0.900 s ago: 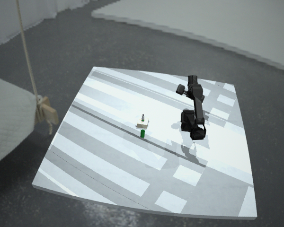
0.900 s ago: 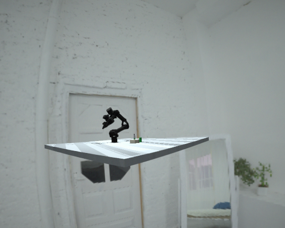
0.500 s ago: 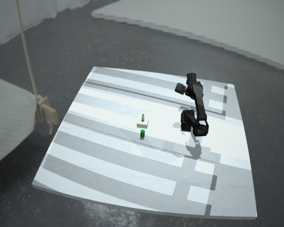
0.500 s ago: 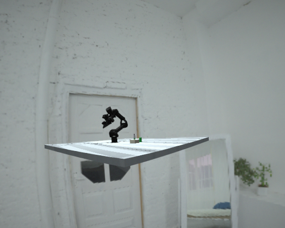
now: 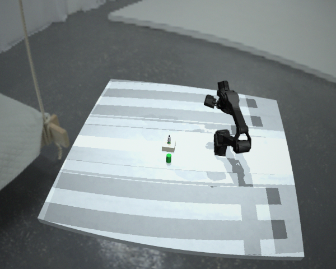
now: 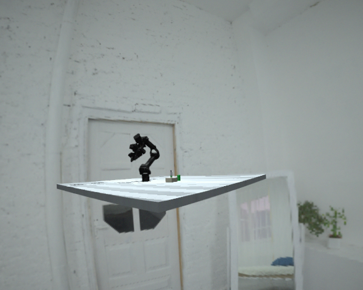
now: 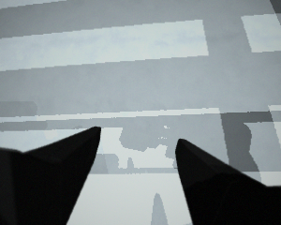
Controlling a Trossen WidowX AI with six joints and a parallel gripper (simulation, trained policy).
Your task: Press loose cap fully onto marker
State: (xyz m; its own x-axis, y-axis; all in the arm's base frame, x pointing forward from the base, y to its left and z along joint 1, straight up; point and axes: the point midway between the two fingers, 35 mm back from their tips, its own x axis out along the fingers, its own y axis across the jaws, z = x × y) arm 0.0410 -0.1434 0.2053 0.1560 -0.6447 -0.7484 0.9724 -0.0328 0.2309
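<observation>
The green cap is 29 cm to the left of my gripper tip, 23 cm ahead of it and 16 cm below it. Also, from my gripper tip: holder block 25 cm ahead, 19 cm to the left, 16 cm below.
</observation>
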